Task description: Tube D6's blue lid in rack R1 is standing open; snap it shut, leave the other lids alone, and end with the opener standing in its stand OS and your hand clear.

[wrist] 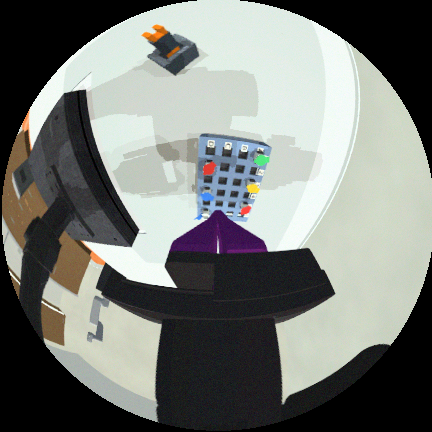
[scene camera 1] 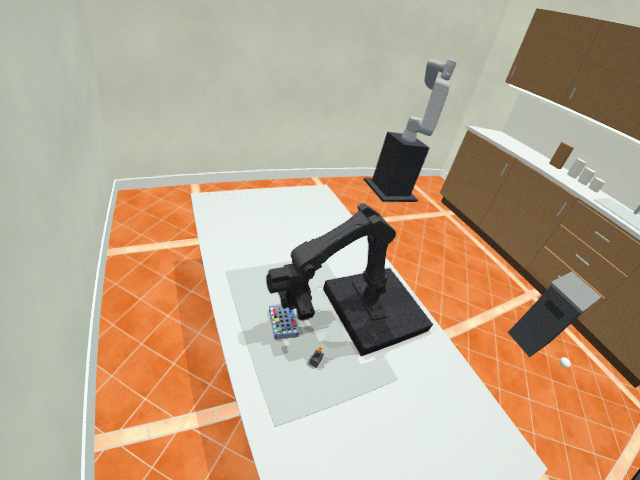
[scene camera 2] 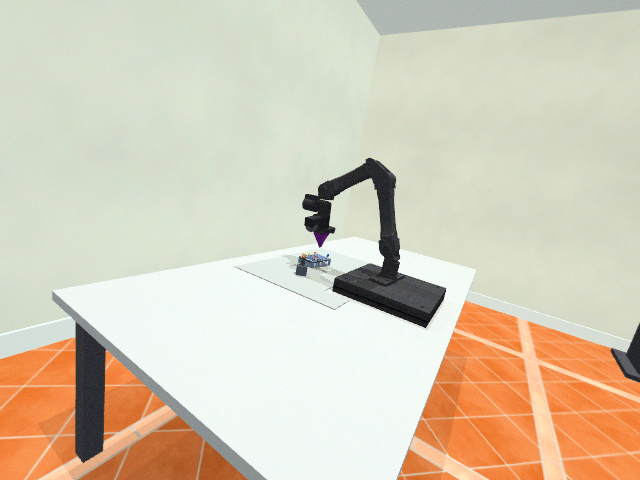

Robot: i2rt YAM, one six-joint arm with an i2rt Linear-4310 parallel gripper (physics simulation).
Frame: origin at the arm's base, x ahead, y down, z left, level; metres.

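Seen in the pictures: gripper, fingertip midpoint: point(wrist: 217, 214) point(scene camera 1: 289, 308) point(scene camera 2: 320, 247); arm's base, link origin: point(wrist: 67, 204) point(scene camera 1: 369, 299) point(scene camera 2: 387, 278).
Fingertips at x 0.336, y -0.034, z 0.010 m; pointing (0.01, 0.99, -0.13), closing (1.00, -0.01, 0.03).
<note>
Offsets run from my fingertips to a thing's top centre. Level surfaces: height alone.
Blue rack R1 @(dx +0.014, dy +0.026, dz -0.002 m) point(scene camera 1: 285, 335) point(scene camera 2: 321, 264) point(wrist: 202, 152) stands on the grey mat. The open blue lid @(dx -0.024, dy +0.029, dz -0.037 m) point(wrist: 198, 217) of tube D6 sticks out past the rack's lower left corner in the wrist view; a blue lid @(dx -0.026, dy +0.029, dz -0.036 m) point(scene camera 2: 327, 255) stands up at the rack's right in scene camera 2. Another blue lid @(dx -0.014, dy +0.041, dz -0.006 m) point(wrist: 207, 196) sits on a tube nearer the rack's middle. My gripper point(scene camera 2: 320, 246) point(wrist: 217, 214) is shut and empty, its purple fingertips above the rack's D6 end. The opener @(dx -0.052, dy -0.002, dz +0.176 m) point(scene camera 1: 319, 351) point(scene camera 2: 303, 256) point(wrist: 164, 46), with orange prongs, stands in its dark stand OS @(dx -0.052, dy +0.043, dz +0.176 m) point(scene camera 1: 315, 360) point(scene camera 2: 301, 270) point(wrist: 181, 61).
Red lids point(wrist: 209, 168) point(wrist: 245, 210), a green lid @(dx +0.048, dy +0.041, dz +0.048 m) point(wrist: 261, 160) and a yellow lid @(dx +0.045, dy +0.041, dz +0.009 m) point(wrist: 253, 188) sit on other tubes in the rack. The arm's black base plate point(scene camera 1: 403, 322) point(scene camera 2: 413, 299) point(wrist: 107, 200) stands beside the mat @(dy +0.083 m) point(scene camera 1: 289, 397) on the white table @(dy +0.086 m) point(scene camera 1: 413, 413) point(scene camera 2: 258, 351).
</note>
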